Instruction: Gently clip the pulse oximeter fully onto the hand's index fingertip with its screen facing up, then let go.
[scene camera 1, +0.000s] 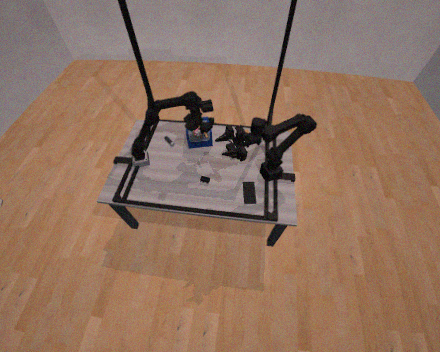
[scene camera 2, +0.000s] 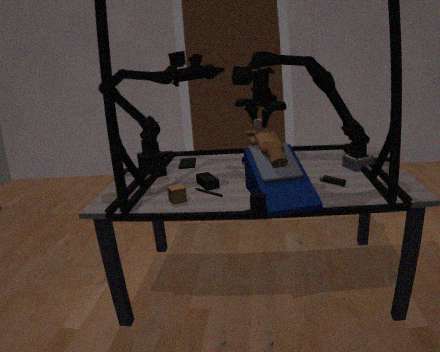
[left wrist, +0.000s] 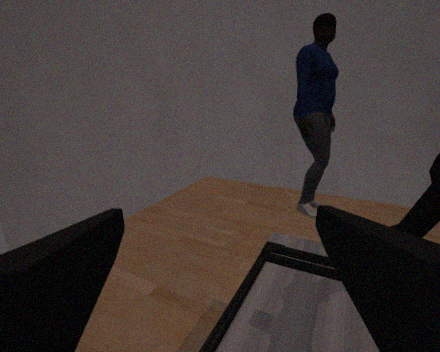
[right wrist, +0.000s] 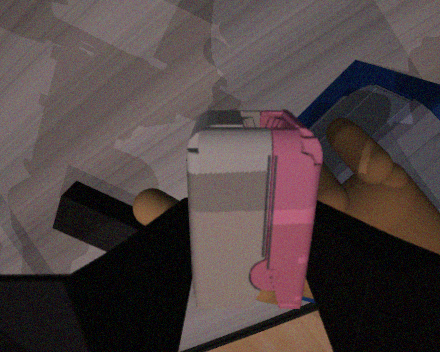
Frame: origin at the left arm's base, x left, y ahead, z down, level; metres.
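Seen in the pictures: left gripper, fingertip midpoint: (scene camera 1: 218, 147) (scene camera 2: 220, 69) (left wrist: 221, 217); right gripper, fingertip midpoint: (scene camera 1: 200, 132) (scene camera 2: 259, 127) (right wrist: 242, 207); left arm's base, origin of the base link: (scene camera 1: 272, 166) (scene camera 2: 150, 153); right arm's base, origin of the base link: (scene camera 1: 139, 156) (scene camera 2: 358, 155).
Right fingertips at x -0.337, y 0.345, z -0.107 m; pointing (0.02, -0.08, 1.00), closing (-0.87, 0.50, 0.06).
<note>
Offsets run from my right fingertips to a thing's middle. "spot": to the spot under its first point.
The white and pink pulse oximeter {dy +0.008, dx +0.002, dz -0.014 m} (right wrist: 230, 230) (scene camera 2: 257, 123) is upright between the fingers of my right gripper (right wrist: 242, 207), which is shut on it. In scene camera 2 it is just above the finger end of the tan hand (scene camera 2: 271, 145) (right wrist: 400, 210), with no clear contact. In the right wrist view a fingertip (right wrist: 151, 207) shows left of the oximeter, partly behind a gripper finger; which finger it is I cannot tell. The oximeter's screen is not clearly visible. My left gripper (left wrist: 221, 217) (scene camera 2: 222, 70) is open and empty, raised to the left of the hand in scene camera 2.
The hand rests on a grey pad {spot: dy -0.047, dx -0.217, dz +0.112 m} (scene camera 2: 281, 173) on a blue wedge (scene camera 2: 300, 197) (scene camera 1: 200, 144). A wooden cube {dy -0.344, dx -0.030, dz +0.177 m} (scene camera 2: 177, 194), a black box {dy -0.197, dx +0.065, dz +0.184 m} (scene camera 2: 207, 180), a pen {dy -0.228, dx -0.014, dz +0.197 m} (scene camera 2: 209, 192) and a dark cylinder {dy +0.189, dx -0.192, dz +0.189 m} (scene camera 2: 333, 180) (scene camera 1: 169, 141) lie around. A person (left wrist: 316, 85) stands beyond the table.
</note>
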